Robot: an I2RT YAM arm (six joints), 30 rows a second.
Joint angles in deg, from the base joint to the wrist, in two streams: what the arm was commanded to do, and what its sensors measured. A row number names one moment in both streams.
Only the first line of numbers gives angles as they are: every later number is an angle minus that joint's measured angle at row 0.
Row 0, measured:
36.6, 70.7, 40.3, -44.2, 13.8, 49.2
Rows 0 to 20, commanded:
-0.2, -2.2, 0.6, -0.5, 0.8, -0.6
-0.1, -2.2, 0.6, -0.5, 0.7, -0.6
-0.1, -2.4, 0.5, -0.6, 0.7, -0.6
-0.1, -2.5, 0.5, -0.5, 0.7, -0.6
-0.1, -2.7, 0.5, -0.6, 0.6, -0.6
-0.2, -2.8, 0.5, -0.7, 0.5, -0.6
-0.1, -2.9, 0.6, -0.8, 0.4, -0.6
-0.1, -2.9, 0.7, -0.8, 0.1, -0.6
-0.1, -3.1, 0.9, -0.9, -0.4, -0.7
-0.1, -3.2, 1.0, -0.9, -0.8, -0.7
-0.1, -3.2, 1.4, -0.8, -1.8, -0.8
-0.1, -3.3, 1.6, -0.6, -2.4, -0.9
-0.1, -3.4, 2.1, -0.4, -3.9, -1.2
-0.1, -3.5, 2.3, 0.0, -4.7, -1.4
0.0, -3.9, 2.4, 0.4, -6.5, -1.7
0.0, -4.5, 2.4, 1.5, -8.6, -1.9
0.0, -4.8, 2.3, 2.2, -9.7, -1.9
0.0, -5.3, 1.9, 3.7, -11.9, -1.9
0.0, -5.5, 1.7, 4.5, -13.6, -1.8
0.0, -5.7, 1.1, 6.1, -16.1, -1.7
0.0, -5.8, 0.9, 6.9, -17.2, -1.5
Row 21, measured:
0.0, -3.7, 0.1, 1.3, -9.0, -1.1
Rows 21 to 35, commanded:
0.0, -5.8, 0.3, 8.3, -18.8, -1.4
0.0, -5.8, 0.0, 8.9, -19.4, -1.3
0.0, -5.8, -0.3, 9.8, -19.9, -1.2
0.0, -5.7, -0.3, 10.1, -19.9, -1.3
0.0, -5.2, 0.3, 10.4, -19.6, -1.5
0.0, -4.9, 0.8, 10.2, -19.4, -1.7
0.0, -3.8, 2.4, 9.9, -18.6, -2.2
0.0, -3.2, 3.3, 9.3, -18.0, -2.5
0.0, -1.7, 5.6, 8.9, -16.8, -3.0
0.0, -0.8, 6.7, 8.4, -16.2, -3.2
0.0, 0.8, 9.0, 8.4, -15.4, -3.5
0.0, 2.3, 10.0, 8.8, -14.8, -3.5
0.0, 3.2, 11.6, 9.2, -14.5, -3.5
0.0, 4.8, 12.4, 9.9, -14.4, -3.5
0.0, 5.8, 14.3, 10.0, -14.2, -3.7
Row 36, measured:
0.0, 2.6, 7.6, 7.2, -16.3, -2.3
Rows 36 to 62, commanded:
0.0, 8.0, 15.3, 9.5, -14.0, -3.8
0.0, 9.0, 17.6, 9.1, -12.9, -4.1
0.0, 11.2, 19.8, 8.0, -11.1, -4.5
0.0, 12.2, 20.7, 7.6, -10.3, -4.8
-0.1, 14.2, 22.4, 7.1, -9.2, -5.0
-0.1, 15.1, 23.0, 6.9, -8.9, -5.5
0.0, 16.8, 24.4, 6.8, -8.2, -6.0
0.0, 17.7, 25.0, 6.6, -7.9, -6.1
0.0, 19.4, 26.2, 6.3, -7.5, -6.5
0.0, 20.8, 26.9, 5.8, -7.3, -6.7
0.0, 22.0, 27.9, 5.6, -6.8, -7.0
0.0, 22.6, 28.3, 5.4, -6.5, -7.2
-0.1, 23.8, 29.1, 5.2, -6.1, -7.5
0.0, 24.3, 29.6, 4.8, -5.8, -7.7
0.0, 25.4, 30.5, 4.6, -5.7, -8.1
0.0, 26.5, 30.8, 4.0, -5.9, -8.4
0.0, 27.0, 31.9, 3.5, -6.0, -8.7
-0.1, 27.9, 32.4, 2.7, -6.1, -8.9
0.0, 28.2, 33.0, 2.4, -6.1, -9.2
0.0, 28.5, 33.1, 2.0, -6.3, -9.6
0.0, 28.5, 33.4, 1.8, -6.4, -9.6
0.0, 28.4, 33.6, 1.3, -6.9, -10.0
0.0, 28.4, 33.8, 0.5, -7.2, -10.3
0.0, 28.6, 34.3, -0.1, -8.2, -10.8
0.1, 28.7, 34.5, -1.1, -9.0, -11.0
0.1, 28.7, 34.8, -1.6, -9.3, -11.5
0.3, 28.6, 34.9, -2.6, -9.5, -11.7
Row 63, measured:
0.0, 28.7, 32.0, 1.2, -8.3, -9.4
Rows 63 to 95, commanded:
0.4, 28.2, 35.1, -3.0, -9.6, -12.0
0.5, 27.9, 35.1, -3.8, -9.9, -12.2
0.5, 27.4, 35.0, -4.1, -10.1, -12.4
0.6, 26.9, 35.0, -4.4, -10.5, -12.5
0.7, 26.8, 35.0, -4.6, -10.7, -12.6
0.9, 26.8, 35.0, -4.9, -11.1, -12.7
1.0, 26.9, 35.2, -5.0, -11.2, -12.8
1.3, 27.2, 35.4, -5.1, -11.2, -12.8
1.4, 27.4, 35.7, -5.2, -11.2, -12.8
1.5, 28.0, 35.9, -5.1, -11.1, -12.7
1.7, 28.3, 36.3, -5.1, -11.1, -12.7
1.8, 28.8, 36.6, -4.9, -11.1, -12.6
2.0, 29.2, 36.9, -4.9, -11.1, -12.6
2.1, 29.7, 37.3, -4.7, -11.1, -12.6
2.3, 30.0, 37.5, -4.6, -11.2, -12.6
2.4, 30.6, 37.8, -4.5, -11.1, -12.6
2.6, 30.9, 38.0, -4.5, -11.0, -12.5
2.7, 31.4, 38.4, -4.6, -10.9, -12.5
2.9, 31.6, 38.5, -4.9, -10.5, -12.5
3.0, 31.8, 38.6, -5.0, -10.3, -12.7
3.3, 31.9, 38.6, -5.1, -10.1, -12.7
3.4, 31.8, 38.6, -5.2, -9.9, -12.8
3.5, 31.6, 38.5, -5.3, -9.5, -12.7
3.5, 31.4, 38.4, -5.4, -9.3, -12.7
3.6, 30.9, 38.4, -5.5, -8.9, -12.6
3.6, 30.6, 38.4, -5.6, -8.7, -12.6
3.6, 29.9, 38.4, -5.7, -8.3, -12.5
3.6, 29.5, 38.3, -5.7, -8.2, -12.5
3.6, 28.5, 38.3, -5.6, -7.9, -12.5
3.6, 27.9, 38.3, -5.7, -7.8, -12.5
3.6, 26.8, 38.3, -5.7, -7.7, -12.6
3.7, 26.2, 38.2, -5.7, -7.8, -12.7
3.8, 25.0, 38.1, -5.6, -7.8, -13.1
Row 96, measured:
3.4, 31.3, 36.5, -5.2, -9.4, -12.1
